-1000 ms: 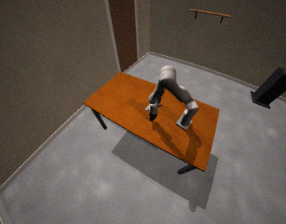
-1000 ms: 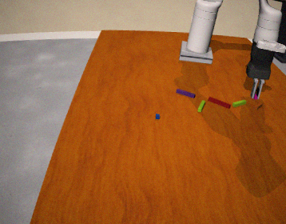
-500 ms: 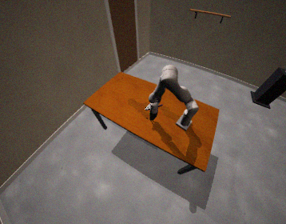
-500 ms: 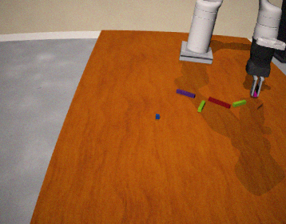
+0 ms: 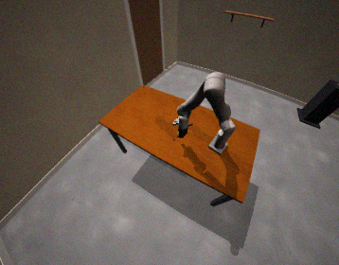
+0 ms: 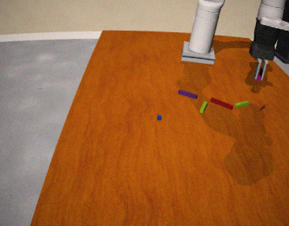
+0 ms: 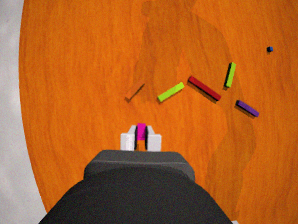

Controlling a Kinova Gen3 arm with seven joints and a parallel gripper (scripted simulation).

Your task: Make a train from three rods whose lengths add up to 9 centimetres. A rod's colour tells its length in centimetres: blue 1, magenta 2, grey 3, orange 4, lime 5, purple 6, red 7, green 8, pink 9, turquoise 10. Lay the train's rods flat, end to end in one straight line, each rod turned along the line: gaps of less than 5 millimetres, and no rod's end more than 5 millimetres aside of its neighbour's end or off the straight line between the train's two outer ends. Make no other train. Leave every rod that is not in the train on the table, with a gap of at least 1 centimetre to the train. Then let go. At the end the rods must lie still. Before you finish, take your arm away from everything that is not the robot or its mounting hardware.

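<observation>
The blue rod lies 110 mm ahead of my hand, 320 mm to the right of it and 80 mm below it. From my hand the other things lie so: orange rod: 70 mm ahead, 80 mm below; then red rod: 40 mm ahead, 130 mm to the right, 80 mm below; then magenta rod: 10 mm below.
</observation>
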